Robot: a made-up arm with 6 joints. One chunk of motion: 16 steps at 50 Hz.
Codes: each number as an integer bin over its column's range. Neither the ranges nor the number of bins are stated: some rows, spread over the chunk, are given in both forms.
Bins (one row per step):
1: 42 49 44 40 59 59
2: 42 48 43 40 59 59
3: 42 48 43 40 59 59
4: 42 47 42 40 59 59
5: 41 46 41 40 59 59
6: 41 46 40 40 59 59
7: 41 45 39 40 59 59
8: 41 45 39 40 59 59
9: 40 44 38 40 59 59
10: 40 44 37 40 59 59
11: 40 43 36 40 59 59
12: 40 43 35 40 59 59
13: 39 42 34 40 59 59
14: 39 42 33 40 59 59
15: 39 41 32 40 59 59
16: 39 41 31 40 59 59
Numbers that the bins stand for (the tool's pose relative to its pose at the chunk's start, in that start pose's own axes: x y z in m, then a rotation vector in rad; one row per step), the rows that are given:
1: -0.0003 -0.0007 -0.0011 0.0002 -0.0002 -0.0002
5: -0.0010 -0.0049 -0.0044 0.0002 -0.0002 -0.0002
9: -0.0017 -0.0078 -0.0078 0.0002 -0.0002 -0.0002
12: -0.0017 -0.0092 -0.0111 0.0002 -0.0002 -0.0002
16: -0.0024 -0.0120 -0.0156 0.0002 -0.0002 -0.0002
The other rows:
2: -0.0003 -0.0021 -0.0022 0.0002 -0.0002 -0.0002
3: -0.0003 -0.0021 -0.0022 0.0002 -0.0002 -0.0002
4: -0.0003 -0.0035 -0.0033 0.0002 -0.0002 -0.0002
6: -0.0010 -0.0049 -0.0056 0.0002 -0.0002 -0.0002
7: -0.0010 -0.0064 -0.0067 0.0002 -0.0002 -0.0002
8: -0.0010 -0.0064 -0.0067 0.0002 -0.0002 -0.0002
10: -0.0017 -0.0078 -0.0089 0.0002 -0.0002 -0.0002
11: -0.0017 -0.0092 -0.0100 0.0002 -0.0002 -0.0002
13: -0.0024 -0.0106 -0.0122 0.0002 -0.0002 -0.0002
14: -0.0024 -0.0106 -0.0133 0.0002 -0.0002 -0.0002
15: -0.0024 -0.0120 -0.0144 0.0002 -0.0002 -0.0002

